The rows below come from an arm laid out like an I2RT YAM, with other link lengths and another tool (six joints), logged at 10 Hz.
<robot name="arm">
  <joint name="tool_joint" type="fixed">
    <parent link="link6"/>
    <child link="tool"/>
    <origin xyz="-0.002 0.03 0.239" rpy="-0.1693 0 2.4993"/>
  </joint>
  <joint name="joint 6" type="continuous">
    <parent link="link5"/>
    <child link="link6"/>
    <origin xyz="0.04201 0 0.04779" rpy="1.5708 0 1.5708"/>
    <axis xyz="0 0 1"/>
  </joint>
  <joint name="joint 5" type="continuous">
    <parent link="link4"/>
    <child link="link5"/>
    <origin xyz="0.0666 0.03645 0.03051" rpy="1.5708 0 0"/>
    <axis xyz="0 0 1"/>
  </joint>
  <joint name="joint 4" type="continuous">
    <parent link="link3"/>
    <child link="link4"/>
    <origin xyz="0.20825 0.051 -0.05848"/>
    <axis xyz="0 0 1"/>
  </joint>
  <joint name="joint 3" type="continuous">
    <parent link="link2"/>
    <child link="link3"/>
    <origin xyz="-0.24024 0 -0.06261" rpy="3.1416 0 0"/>
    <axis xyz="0 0 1"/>
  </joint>
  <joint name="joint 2" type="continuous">
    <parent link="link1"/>
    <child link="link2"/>
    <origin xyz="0.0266 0.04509 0.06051" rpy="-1.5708 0 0"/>
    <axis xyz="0 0 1"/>
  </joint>
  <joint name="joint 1" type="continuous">
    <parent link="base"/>
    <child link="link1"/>
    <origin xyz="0 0 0.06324"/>
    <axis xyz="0 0 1"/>
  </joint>
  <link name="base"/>
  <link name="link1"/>
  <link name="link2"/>
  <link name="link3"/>
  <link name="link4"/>
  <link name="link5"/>
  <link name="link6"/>
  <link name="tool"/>
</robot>
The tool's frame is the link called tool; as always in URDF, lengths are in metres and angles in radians. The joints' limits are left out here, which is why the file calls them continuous.
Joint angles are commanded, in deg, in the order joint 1, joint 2, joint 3, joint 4, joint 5, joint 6. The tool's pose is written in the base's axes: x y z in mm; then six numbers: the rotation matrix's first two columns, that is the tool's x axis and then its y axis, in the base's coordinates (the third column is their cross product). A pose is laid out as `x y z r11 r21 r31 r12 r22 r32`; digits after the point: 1 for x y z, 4 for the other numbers.
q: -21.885, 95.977, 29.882, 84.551, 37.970, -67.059
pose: 347.4 -337.4 255.4 0.0851 -0.2377 -0.9676 0.7906 0.6072 -0.0796
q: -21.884, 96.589, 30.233, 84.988, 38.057, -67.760
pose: 348.3 -338.2 255.5 0.0769 -0.2442 -0.9667 0.7927 0.6031 -0.0893
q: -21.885, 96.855, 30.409, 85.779, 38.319, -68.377
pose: 347.0 -338.8 258.3 0.0778 -0.2526 -0.9644 0.7972 0.5967 -0.0920
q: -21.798, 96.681, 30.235, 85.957, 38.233, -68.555
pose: 346.9 -337.8 259.4 0.0784 -0.2554 -0.9637 0.7959 0.5981 -0.0938
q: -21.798, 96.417, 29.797, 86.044, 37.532, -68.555
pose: 348.5 -335.7 259.5 0.0785 -0.2576 -0.9631 0.7887 0.6069 -0.0980
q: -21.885, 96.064, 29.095, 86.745, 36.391, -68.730
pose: 350.1 -332.7 261.9 0.0834 -0.2658 -0.9604 0.7787 0.6188 -0.1036
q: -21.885, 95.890, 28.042, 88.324, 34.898, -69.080
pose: 352.3 -327.7 265.1 0.0925 -0.2790 -0.9558 0.7647 0.6347 -0.1113
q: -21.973, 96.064, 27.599, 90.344, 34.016, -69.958
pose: 352.3 -325.0 271.7 0.1027 -0.2991 -0.9487 0.7604 0.6384 -0.1190
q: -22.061, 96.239, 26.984, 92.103, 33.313, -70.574
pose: 351.5 -322.6 275.7 0.1096 -0.3137 -0.9432 0.7570 0.6413 -0.1253
